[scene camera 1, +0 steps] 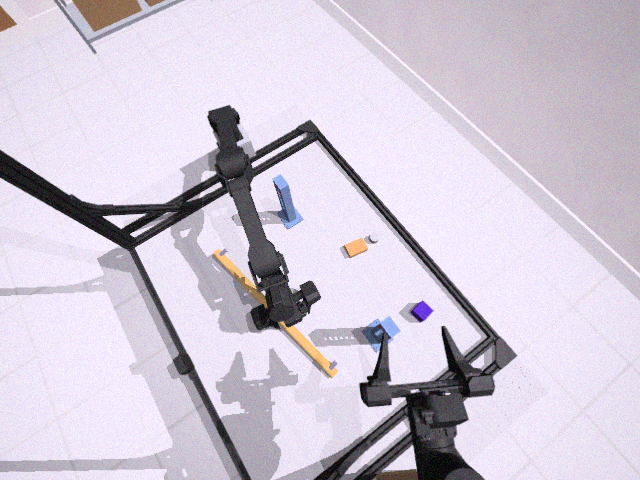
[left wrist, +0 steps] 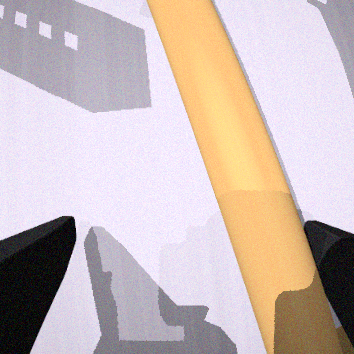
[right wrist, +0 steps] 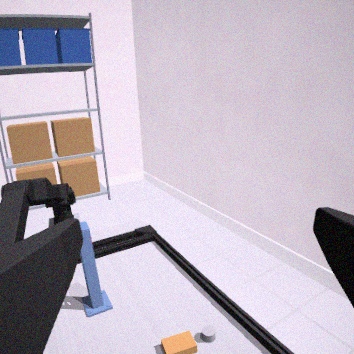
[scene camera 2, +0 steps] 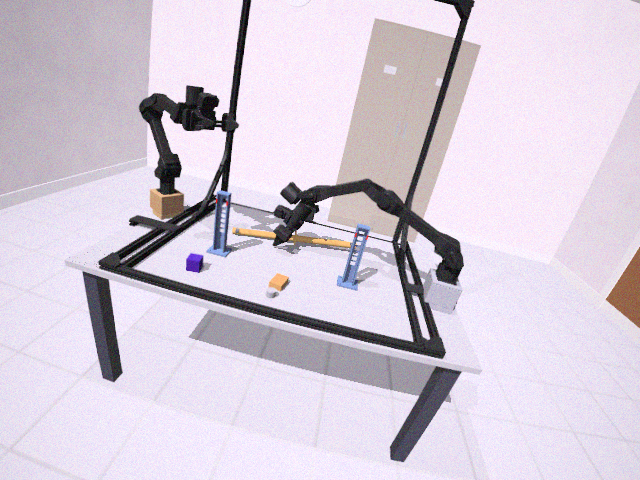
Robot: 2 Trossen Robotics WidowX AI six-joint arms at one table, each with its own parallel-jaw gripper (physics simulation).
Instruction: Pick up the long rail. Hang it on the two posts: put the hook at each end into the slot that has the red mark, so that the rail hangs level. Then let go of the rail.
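Frame: origin at the left arm's base, x ahead, y left, z up, level; metres.
Seen in the pictures: left gripper, fingertip midpoint: [left wrist: 191, 230] [scene camera 2: 278, 241]; right gripper, fingertip midpoint: [scene camera 1: 413, 328] [right wrist: 198, 224] [scene camera 2: 226, 124]; left arm's base, origin of the base link: [scene camera 2: 445, 278]; right arm's base, origin of the base link: [scene camera 2: 167, 191].
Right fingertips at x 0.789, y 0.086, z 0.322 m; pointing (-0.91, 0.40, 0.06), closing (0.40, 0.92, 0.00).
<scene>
Pixels of each thing's top centre, then the offset from my right fingertips to it.
- long orange rail, middle of its top: [scene camera 1: 269, 309] [scene camera 2: 296, 232] 0.226 m back, 0.221 m right, 0.377 m down
- orange block, middle of its top: [right wrist: 178, 341] [scene camera 1: 356, 246] [scene camera 2: 279, 279] 0.275 m back, 0.093 m left, 0.403 m down
- small grey cylinder, middle of its top: [right wrist: 208, 330] [scene camera 2: 271, 289] [scene camera 1: 374, 237] 0.274 m back, 0.159 m left, 0.403 m down
- purple cube, middle of its top: [scene camera 1: 423, 310] [scene camera 2: 195, 257] 0.016 m back, 0.153 m left, 0.383 m down
The long orange rail [scene camera 1: 307, 346] [scene camera 2: 255, 235] [left wrist: 225, 135] lies on the table, with a small grey hook at each end. One blue post [scene camera 1: 285, 201] [scene camera 2: 355, 255] [right wrist: 91, 270] stands nearer the left arm; the other blue post [scene camera 1: 379, 330] [scene camera 2: 221, 227] stands nearer the right arm. Both have red marks near the top. My left gripper [left wrist: 191, 230] [scene camera 2: 285, 236] is open low over the middle of the rail; in its wrist view the rail runs close beside the right-hand finger. My right gripper [scene camera 1: 414, 332] [scene camera 2: 235, 125] [right wrist: 198, 224] is open and empty, high above the table.
An orange block [scene camera 1: 356, 247] [scene camera 2: 279, 282] [right wrist: 179, 344] and a small grey cylinder [scene camera 1: 373, 238] [scene camera 2: 271, 292] [right wrist: 208, 334] lie side by side. A purple cube [scene camera 1: 422, 311] [scene camera 2: 194, 262] lies near the right arm's post. A black frame runs around the table edge.
</scene>
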